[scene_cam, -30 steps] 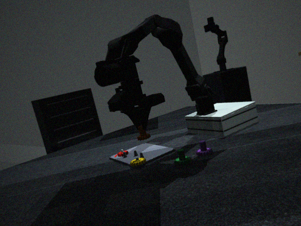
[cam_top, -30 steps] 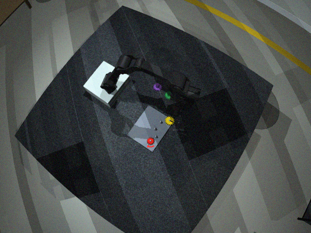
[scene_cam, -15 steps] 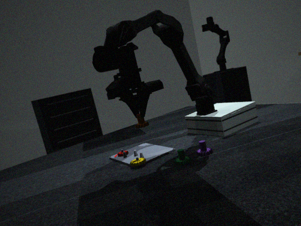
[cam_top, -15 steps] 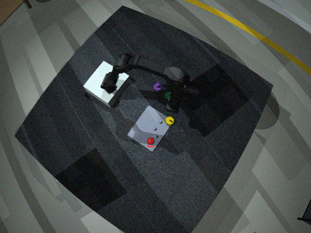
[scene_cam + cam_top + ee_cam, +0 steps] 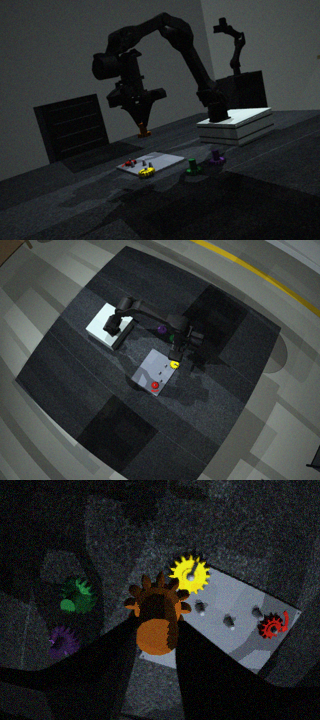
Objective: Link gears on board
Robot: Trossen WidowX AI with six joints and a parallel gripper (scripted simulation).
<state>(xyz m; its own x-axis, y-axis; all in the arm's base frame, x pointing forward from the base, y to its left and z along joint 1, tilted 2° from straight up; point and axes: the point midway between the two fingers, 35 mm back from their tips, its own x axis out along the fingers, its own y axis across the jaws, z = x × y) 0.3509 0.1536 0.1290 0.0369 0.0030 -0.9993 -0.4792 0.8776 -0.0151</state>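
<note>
Right now my gripper tip is 19 cm past the purple gear, 6 cm to the right of it and 14 cm above it. From my gripper tip the other things lie so: orange gear 1 cm below; then yellow gear 1 cm ahead, 4 cm to the right, 14 cm below; then green gear 10 cm behind, 7 cm to the left, 14 cm below.
</note>
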